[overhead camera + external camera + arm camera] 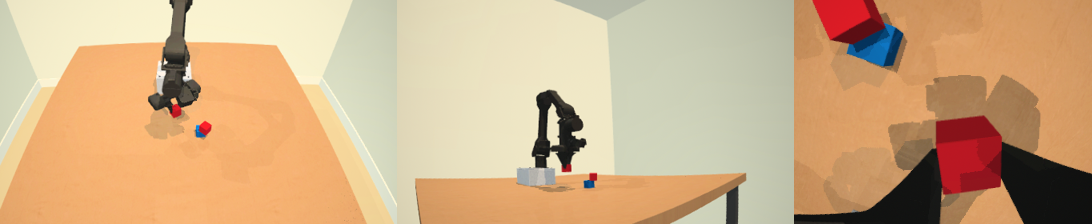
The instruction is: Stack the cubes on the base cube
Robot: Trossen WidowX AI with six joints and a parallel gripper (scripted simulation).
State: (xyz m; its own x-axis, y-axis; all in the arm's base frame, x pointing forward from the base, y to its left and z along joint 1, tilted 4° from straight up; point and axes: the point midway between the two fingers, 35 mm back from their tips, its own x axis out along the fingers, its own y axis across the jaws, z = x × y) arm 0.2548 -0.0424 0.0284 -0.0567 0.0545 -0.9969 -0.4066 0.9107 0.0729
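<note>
My gripper tip is now 50 mm short of the blue base cube, 90 mm to the right of it and 80 mm above it.
</note>
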